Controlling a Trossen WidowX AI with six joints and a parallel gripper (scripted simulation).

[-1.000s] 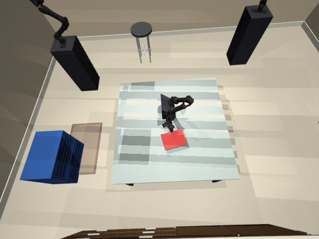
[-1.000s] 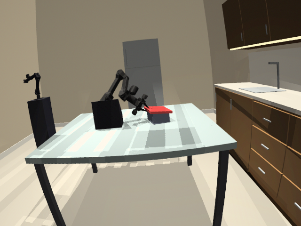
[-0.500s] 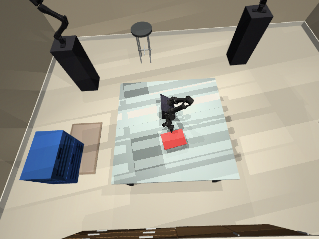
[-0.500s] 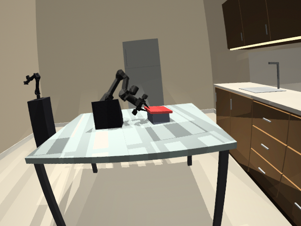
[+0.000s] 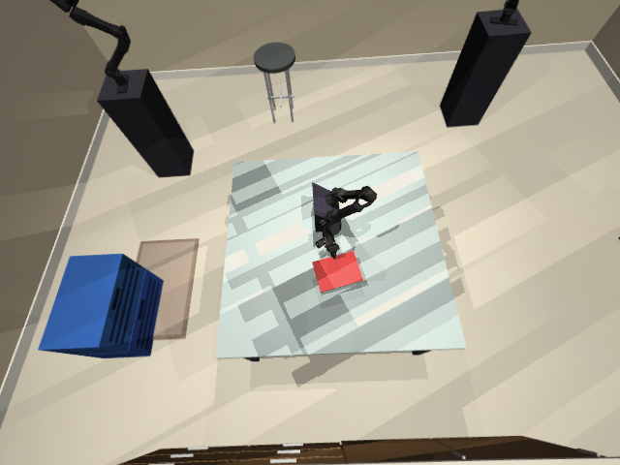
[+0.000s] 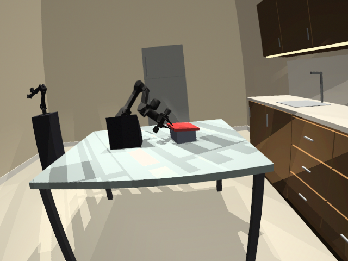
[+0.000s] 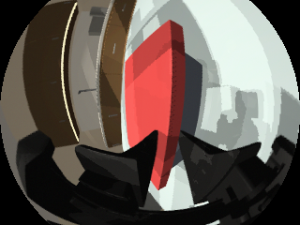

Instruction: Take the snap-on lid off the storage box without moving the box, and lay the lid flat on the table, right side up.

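My gripper tip is now 80 mm short of the lid and 10 mm to the right of it. The rest, counted from my gripper tip: grey storage box: 70 mm ahead, 50 mm below, 10 mm to the left.
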